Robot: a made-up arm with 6 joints.
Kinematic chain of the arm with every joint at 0, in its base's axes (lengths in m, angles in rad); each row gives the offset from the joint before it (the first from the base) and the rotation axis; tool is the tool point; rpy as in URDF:
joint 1: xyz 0 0 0.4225 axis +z
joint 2: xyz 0 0 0 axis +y
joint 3: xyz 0.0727 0 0.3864 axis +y
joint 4: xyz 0.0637 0 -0.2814 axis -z
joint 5: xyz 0 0 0 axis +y
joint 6: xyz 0.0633 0 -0.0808 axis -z
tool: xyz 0 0 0 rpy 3.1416 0 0
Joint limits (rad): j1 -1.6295..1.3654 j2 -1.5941..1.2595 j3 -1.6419..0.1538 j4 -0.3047..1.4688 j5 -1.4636..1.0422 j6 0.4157..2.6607
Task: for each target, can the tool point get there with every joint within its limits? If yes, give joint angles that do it. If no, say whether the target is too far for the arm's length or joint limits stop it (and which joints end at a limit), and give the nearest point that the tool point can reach.
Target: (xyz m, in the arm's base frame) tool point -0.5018 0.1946 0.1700
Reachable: no: joint limits stop it (at a limit: joint 1, joint 2, joint 4, joint 5) | nearest point -0.0123 0.1253 0.2020 | short by 0.495 m
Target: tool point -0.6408 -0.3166 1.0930
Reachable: no: too far | nearest point -0.4498 -0.2222 0.8932 | short by 0.292 m
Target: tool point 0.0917 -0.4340 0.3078
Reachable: yes | joints -1.2938 0.7062 -0.8315 0.8551 0.2596 1.9910
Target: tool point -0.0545 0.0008 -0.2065
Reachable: no: joint limits stop it (at a limit: joint 1, joint 2) | nearest point -0.0228 -0.1953 0.1326 | short by 0.393 m
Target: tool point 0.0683 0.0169 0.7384
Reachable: yes | joints 0.5216 -1.1085 -0.4658 0.9619 0.4325 1.7459
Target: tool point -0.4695 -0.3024 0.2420
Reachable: no: joint limits stop it (at a limit: joint 1, joint 4) | nearest point -0.1213 -0.3229 0.2420 | short by 0.349 m
